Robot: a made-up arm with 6 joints.
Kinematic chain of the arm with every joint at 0, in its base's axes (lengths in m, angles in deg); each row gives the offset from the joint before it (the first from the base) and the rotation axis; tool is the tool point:
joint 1: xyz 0 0 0.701 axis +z
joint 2: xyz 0.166 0 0 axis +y
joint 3: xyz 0 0 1.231 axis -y
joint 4: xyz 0 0 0.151 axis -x
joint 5: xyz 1.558 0 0 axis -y
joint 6: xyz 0.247 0 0 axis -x
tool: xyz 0 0 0
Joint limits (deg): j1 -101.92..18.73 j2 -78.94..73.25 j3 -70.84..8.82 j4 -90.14..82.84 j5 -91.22..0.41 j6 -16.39..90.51
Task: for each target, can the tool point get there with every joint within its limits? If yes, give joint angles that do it. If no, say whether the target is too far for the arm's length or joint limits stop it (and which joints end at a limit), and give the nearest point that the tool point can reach.
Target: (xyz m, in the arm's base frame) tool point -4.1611 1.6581 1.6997
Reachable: no: too far | nearest point -1.0772 0.4292 2.4946 | short by 3.414 m
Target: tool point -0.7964 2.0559 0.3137
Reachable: no: joint limits stop it (at a limit: joint 1, joint 2, joint 3) | nearest point 0.0566 0.2759 0.0521 | short by 1.991 m
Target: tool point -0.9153 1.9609 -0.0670
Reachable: no: joint limits stop it (at a limit: joint 1, joint 2, joint 3) | nearest point 0.0409 0.2699 0.0099 | short by 1.944 m
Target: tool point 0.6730 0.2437 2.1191
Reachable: yes | joints 3.98 -51.28 -28.16 -55.08 -75.91 48.93
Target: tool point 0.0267 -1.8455 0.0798
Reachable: yes | joints -91.92 48.03 -11.78 -22.05 -72.60 17.06
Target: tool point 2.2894 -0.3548 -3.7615
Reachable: no: too far | nearest point 1.6829 -0.2608 -0.7199 | short by 3.103 m
